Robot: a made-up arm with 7 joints.
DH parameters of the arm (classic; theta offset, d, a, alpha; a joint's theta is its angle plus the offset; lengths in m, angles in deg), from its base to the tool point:
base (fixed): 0 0.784 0.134 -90
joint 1: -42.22 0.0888 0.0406 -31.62
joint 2: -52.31 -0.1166 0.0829 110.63
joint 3: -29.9 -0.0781 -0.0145 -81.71
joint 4: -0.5 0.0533 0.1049 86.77
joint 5: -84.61 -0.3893 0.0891 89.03
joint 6: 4.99 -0.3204 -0.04 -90
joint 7: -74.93 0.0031 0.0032 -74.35
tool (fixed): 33.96 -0.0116 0 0
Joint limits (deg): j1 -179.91..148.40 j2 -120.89..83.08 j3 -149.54..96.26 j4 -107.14..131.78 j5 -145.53..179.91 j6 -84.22..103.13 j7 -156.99..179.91
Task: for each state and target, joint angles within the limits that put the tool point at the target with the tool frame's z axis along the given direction. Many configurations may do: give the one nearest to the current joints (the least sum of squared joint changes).
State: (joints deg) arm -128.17 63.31 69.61 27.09 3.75 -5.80 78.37
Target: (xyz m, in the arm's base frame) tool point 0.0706 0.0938 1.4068 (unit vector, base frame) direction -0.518 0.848 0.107
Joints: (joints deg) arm -111.66 61.88 53.53 8.83 6.87 -21.77 111.24
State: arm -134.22 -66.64 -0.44 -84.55 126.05 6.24 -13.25
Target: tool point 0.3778 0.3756 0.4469 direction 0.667 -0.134 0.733
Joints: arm -124.01 -72.73 23.44 -105.43 128.20 -2.10 -15.87
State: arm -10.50 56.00 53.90 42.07 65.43 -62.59 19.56
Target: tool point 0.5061 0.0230 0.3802 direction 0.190 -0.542 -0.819
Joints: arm -8.98 56.85 49.61 60.47 23.39 -84.22 -3.97
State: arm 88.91 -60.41 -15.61 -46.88 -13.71 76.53 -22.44
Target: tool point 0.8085 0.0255 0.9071 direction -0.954 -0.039 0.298
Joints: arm 86.87 -76.46 -18.25 -21.28 -61.21 92.58 -44.79
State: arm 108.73 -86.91 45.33 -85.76 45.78 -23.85 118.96
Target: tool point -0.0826 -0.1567 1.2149 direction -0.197 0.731 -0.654
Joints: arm 118.11 -97.31 26.54 -107.14 38.11 -35.16 169.50
